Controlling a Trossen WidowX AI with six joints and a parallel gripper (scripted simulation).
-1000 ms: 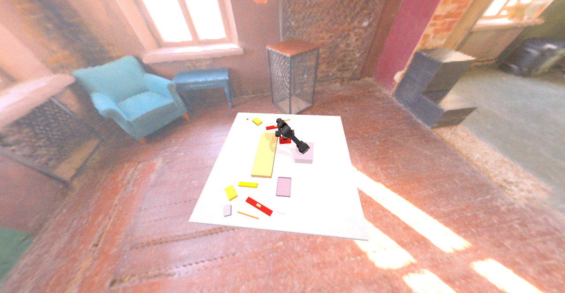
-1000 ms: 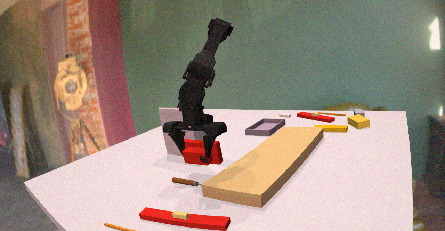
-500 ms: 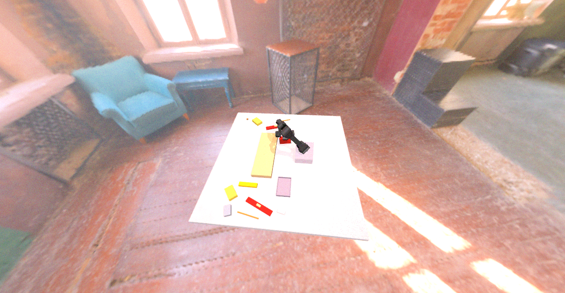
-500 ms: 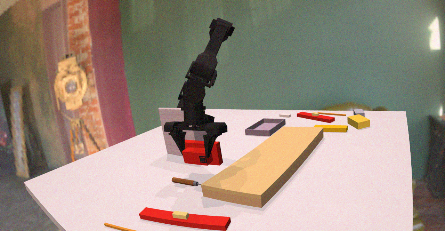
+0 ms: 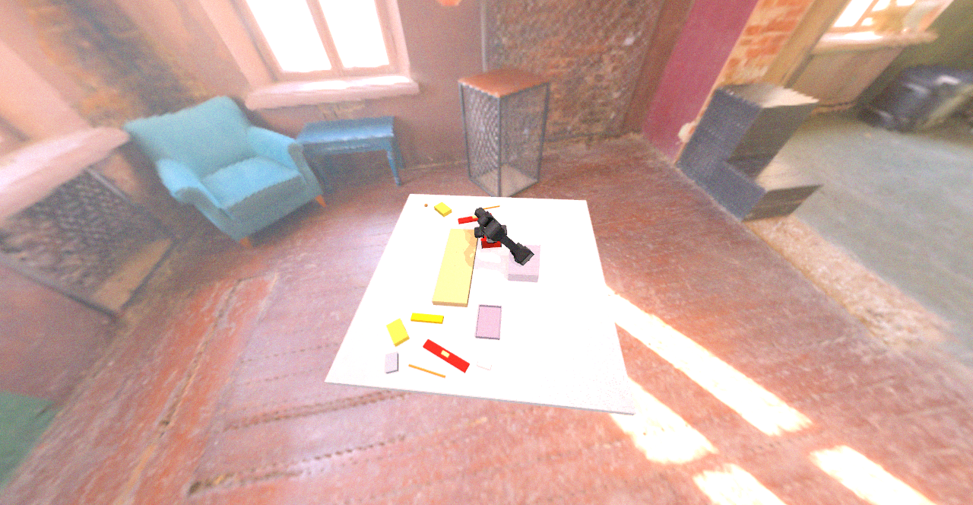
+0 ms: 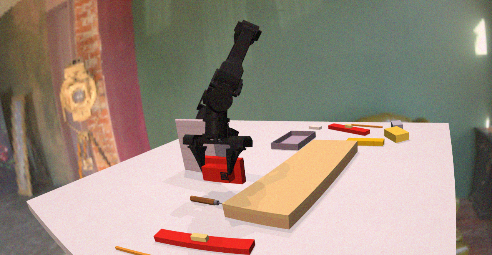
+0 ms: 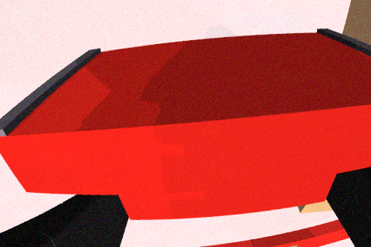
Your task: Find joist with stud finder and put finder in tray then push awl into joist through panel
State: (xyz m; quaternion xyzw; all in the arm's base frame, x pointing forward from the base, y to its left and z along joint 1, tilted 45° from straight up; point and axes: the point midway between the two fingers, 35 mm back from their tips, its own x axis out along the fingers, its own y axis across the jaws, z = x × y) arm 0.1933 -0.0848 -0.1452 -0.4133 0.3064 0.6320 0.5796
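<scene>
My gripper tip is 1 cm short of the red stud finder and 1 cm to the right of it. The rest, counted from my gripper tip: awl (1 cm ahead, 5 cm to the right, 7 cm below); then grey tray (4 cm behind, 50 cm to the left, 6 cm below); then square light (3 cm ahead).
</scene>
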